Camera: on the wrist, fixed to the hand. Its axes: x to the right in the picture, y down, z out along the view.
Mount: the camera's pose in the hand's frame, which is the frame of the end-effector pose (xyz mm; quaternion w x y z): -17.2 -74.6 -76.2 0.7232 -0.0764 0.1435 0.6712
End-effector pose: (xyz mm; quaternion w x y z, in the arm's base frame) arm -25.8 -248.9 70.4 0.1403 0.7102 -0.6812 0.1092
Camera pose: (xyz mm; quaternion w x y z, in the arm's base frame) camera 50.6 -203.8 132.1 0.1802 0.0300 -0.9575 0.2230
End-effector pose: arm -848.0 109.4 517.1 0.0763 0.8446 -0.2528 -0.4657
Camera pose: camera -766.1 174.0 545.0 0.4686 0.5022 -0.7032 -0.1837
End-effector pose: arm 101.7 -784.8 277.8 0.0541 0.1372 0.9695 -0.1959
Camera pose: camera 92.8 -825.0 377.7 0.0420 0.7739 0.6318 -0.0116
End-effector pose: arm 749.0 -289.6 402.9 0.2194 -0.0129 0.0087 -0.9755
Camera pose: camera 730.4 -214.0 328.1 0.8112 0.1197 0.1210 -0.5594
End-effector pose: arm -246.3 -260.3 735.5 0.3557 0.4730 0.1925 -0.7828
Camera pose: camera -250.3 -155.1 711.5 0.7912 0.5564 -0.0674 -0.2448
